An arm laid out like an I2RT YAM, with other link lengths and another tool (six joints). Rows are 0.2 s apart.
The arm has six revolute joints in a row. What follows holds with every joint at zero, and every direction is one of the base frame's. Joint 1 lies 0.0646 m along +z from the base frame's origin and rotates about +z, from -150 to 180 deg. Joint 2 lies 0.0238 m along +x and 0.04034 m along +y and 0.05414 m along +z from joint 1 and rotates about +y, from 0 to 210 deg. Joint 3 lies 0.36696 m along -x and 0.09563 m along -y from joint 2 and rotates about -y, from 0 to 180 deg. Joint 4 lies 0.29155 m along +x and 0.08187 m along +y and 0.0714 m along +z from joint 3 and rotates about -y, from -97 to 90 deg. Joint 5 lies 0.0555 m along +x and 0.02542 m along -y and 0.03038 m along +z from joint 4 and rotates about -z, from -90 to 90 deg. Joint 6 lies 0.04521 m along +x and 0.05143 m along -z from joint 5 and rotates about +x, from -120 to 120 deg. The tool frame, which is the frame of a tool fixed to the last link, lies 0.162 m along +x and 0.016 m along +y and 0.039 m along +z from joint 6; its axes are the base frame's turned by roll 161.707, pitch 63.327 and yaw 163.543 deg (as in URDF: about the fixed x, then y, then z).
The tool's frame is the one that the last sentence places.
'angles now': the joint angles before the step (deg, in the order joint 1, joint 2, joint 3, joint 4, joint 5, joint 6). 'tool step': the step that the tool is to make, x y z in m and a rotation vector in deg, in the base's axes. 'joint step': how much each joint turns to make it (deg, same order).
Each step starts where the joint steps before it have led.
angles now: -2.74, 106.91, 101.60, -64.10, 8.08, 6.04
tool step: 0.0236, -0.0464, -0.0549, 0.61, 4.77, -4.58
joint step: -4.65, 7.76, 2.23, 0.73, -0.20, -0.01
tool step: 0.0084, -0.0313, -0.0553, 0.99, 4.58, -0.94
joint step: -3.42, 5.92, 0.00, 1.56, -0.83, -2.37
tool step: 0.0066, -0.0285, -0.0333, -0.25, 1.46, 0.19
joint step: -2.79, 3.65, -0.02, 2.67, -0.02, -3.06
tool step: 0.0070, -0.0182, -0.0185, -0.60, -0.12, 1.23
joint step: -1.71, 2.11, -0.01, 2.76, -0.01, -3.02
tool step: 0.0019, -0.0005, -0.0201, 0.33, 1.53, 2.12
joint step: -0.26, 2.01, -0.02, 0.75, -0.34, -2.38
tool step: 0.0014, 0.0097, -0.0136, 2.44, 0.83, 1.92
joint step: 0.00, 1.31, -0.02, 0.02, -2.41, -1.57
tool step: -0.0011, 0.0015, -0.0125, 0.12, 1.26, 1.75
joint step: -0.01, 1.16, -0.11, 0.16, -0.02, -1.77
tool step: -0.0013, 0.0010, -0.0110, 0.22, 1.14, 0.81
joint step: 0.01, 1.07, -0.02, -0.01, 0.00, -0.81
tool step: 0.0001, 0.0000, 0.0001, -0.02, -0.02, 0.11
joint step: 0.00, -0.01, 0.01, 0.02, 0.00, -0.11
